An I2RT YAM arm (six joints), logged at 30 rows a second.
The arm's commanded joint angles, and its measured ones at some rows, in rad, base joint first. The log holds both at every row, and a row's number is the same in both.
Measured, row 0:
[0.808, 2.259, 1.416, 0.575, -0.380, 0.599]
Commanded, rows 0 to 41:
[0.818, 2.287, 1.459, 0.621, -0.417, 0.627]
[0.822, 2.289, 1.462, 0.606, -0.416, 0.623]
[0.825, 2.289, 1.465, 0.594, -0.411, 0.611]
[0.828, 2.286, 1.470, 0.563, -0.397, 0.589]
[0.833, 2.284, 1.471, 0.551, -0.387, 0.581]
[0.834, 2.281, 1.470, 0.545, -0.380, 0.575]
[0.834, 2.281, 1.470, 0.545, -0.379, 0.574]
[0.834, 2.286, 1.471, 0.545, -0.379, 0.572]
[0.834, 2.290, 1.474, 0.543, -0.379, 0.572]
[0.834, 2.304, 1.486, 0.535, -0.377, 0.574]
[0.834, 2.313, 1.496, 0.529, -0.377, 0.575]
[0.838, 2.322, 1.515, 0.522, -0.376, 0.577]
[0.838, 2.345, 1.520, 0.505, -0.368, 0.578]
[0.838, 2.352, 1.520, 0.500, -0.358, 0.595]
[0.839, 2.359, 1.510, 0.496, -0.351, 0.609]
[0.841, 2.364, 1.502, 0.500, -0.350, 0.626]
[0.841, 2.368, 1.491, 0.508, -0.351, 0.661]
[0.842, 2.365, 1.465, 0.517, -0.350, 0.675]
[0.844, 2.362, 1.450, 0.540, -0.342, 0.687]
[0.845, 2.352, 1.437, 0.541, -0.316, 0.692]
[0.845, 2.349, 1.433, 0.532, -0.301, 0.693]
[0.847, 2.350, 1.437, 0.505, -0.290, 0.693]
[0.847, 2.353, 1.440, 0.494, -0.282, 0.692]
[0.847, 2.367, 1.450, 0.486, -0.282, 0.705]
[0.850, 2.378, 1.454, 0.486, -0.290, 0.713]
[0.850, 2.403, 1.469, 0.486, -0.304, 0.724]
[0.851, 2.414, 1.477, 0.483, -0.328, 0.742]
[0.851, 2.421, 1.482, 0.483, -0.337, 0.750]
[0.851, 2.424, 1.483, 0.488, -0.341, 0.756]
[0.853, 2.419, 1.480, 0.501, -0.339, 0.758]
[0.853, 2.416, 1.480, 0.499, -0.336, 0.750]
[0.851, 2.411, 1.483, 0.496, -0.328, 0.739]
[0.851, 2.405, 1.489, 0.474, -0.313, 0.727]
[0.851, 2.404, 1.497, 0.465, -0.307, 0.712]
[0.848, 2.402, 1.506, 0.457, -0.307, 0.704]
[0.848, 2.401, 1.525, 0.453, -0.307, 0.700]
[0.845, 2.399, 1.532, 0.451, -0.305, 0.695]
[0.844, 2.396, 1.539, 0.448, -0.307, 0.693]
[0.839, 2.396, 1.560, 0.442, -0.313, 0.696]
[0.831, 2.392, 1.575, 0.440, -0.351, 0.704]
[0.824, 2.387, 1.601, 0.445, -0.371, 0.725]
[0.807, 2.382, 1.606, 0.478, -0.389, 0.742]
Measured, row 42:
[0.834, 2.375, 1.553, 0.511, -0.355, 0.740]
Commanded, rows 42 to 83:
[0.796, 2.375, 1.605, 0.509, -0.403, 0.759]
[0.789, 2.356, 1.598, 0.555, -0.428, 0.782]
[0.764, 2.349, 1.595, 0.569, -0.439, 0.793]
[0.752, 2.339, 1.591, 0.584, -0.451, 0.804]
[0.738, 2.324, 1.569, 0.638, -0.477, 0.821]
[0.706, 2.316, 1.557, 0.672, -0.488, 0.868]
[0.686, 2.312, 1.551, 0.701, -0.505, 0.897]
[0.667, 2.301, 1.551, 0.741, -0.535, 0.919]
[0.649, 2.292, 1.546, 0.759, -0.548, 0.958]
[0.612, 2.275, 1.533, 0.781, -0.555, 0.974]
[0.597, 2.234, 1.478, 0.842, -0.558, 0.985]
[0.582, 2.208, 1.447, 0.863, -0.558, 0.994]
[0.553, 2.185, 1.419, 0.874, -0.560, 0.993]
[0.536, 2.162, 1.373, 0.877, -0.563, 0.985]
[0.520, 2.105, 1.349, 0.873, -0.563, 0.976]
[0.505, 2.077, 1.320, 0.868, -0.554, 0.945]
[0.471, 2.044, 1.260, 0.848, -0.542, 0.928]
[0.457, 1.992, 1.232, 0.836, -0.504, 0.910]
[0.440, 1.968, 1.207, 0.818, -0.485, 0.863]
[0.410, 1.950, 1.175, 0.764, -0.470, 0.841]
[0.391, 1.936, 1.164, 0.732, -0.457, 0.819]
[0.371, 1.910, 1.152, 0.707, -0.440, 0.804]
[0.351, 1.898, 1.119, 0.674, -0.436, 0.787]
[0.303, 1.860, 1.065, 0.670, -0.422, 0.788]
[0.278, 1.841, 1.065, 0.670, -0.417, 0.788]
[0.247, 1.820, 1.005, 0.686, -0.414, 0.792]
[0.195, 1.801, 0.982, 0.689, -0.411, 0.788]
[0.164, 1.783, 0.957, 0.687, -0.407, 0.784]
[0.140, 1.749, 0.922, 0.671, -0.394, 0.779]
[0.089, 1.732, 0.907, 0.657, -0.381, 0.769]
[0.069, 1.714, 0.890, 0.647, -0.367, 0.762]
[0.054, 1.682, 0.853, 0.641, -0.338, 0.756]
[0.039, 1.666, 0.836, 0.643, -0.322, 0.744]
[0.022, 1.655, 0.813, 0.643, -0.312, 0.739]
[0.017, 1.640, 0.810, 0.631, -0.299, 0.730]
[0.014, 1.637, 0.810, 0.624, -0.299, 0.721]
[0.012, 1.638, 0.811, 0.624, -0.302, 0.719]
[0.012, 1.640, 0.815, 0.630, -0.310, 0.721]
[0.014, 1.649, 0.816, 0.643, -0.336, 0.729]
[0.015, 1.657, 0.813, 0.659, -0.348, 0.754]
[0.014, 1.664, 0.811, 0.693, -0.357, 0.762]
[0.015, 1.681, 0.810, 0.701, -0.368, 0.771]
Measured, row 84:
[0.007, 1.687, 0.805, 0.614, -0.340, 0.764]
